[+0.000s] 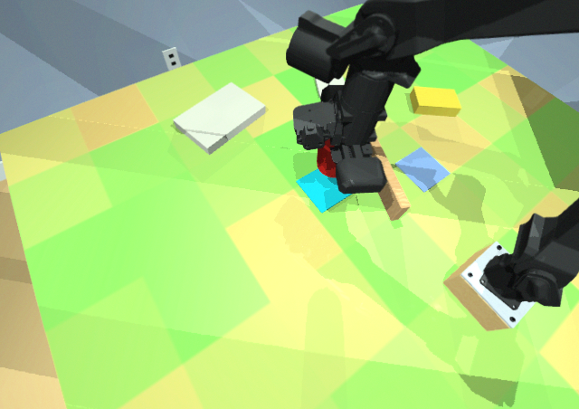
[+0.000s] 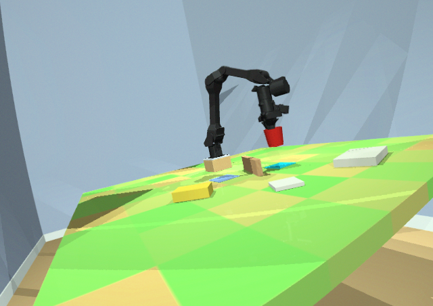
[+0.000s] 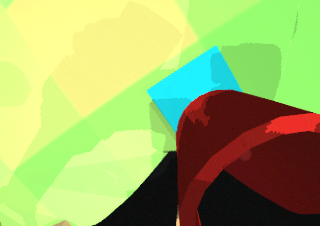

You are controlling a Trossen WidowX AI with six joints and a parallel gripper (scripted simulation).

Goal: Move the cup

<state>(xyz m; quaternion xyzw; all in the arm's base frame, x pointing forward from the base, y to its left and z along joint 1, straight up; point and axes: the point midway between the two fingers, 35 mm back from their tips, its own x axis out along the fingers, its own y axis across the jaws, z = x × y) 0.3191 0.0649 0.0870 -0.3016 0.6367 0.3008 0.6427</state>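
Right now the cyan pad is 13 cm below my gripper tip, 2 cm to the right of it and 2 cm ahead of it. The rest, counted from my gripper tip: red cup 2 cm to the right, 2 cm ahead; brown wooden block 12 cm to the right, 10 cm below, 4 cm behind; light blue pad 22 cm to the right, 13 cm below, 10 cm behind.
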